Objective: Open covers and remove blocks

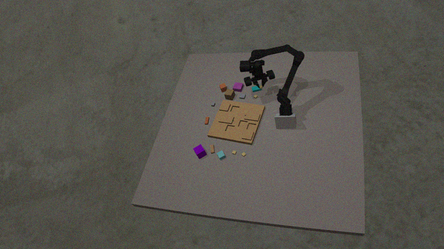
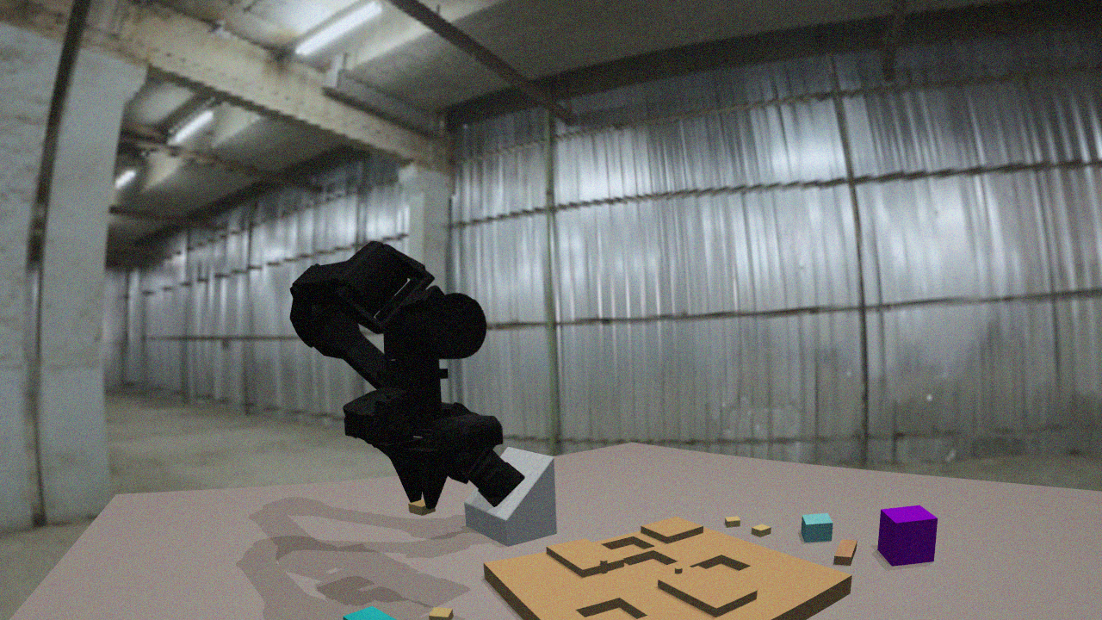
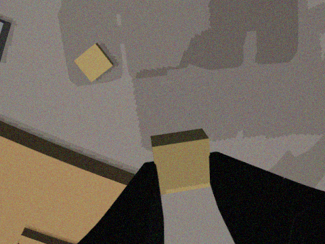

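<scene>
The teal block lies 60 mm ahead of my gripper tip, 80 mm to the right of it and 110 mm below it. From my gripper tip the other things lie so: magenta block (200 mm ahead, 70 mm to the right, 100 mm below); then brown block (230 mm ahead, 10 mm to the left, 90 mm below); then orange cube (300 mm ahead, 50 mm to the right, 90 mm below).
</scene>
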